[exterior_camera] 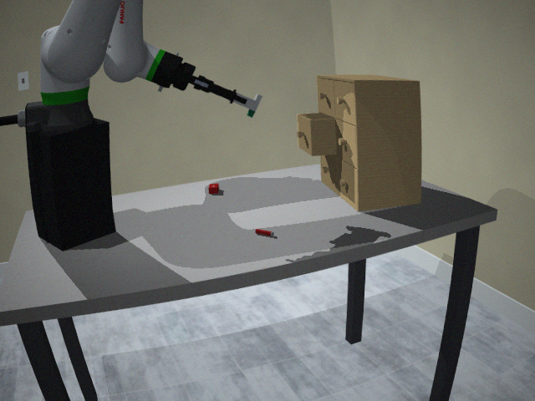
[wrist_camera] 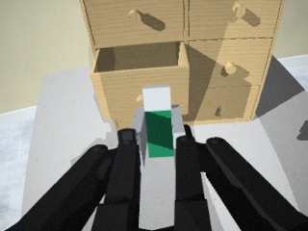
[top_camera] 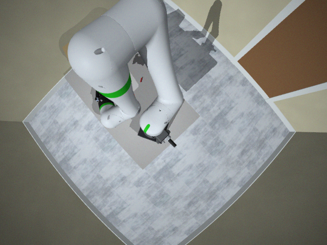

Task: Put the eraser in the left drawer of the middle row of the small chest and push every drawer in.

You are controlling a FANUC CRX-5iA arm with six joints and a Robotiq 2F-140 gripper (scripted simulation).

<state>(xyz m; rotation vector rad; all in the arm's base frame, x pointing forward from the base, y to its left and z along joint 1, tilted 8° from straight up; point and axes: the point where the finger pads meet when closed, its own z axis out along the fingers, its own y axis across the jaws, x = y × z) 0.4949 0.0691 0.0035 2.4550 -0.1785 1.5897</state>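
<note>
Right now the eraser is 3 cm ahead of my hand, 1 cm to the right of it and 1 cm below it. The rest, counted from my hand: small red cube: 26 cm below, 14 cm to the left, 6 cm behind; thin red pen-like object: 28 cm to the right, 27 cm below, 8 cm behind.
</note>
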